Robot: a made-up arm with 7 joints. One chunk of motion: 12 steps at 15 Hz.
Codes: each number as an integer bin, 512 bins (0 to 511) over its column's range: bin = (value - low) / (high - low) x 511, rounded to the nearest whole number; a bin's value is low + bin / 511 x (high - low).
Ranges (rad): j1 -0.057..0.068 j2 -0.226..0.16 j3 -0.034..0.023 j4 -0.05..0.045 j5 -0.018..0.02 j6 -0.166..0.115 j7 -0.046..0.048
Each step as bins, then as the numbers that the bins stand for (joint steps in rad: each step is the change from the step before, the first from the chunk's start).
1 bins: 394 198 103 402 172 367 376
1 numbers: 0.03938 -0.07643 -0.02251 0.02474 -0.00521 0.03581 0.02317
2 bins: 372 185 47 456 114 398 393
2 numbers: 0.03400 -0.08625 -0.02876 0.03477 -0.00952 0.05286 0.02629
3 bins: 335 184 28 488 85 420 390
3 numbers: 0.02495 -0.08701 -0.03088 0.04072 -0.01168 0.06496 0.02574
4 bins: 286 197 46 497 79 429 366
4 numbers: 0.01296 -0.07719 -0.02887 0.04240 -0.01213 0.06991 0.02133
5 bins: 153 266 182 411 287 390 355
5 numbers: -0.01957 -0.02507 -0.01370 0.02641 0.00334 0.04846 0.01930
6 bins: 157 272 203 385 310 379 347
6 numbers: -0.01859 -0.02054 -0.01136 0.02158 0.00505 0.04241 0.01783
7 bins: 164 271 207 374 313 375 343
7 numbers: -0.01688 -0.02129 -0.01091 0.01953 0.00528 0.04021 0.01710
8 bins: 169 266 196 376 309 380 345
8 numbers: -0.01566 -0.02507 -0.01214 0.01990 0.00498 0.04296 0.01746
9 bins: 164 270 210 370 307 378 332
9 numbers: -0.01688 -0.02205 -0.01058 0.01879 0.00483 0.04186 0.01507
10 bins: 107 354 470 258 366 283 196
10 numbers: -0.03083 0.04141 0.01843 -0.00204 0.00922 -0.01038 -0.00995
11 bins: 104 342 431 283 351 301 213
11 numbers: -0.03156 0.03234 0.01408 0.00261 0.00810 -0.00048 -0.00682
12 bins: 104 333 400 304 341 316 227
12 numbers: -0.03156 0.02554 0.01062 0.00652 0.00736 0.00777 -0.00424
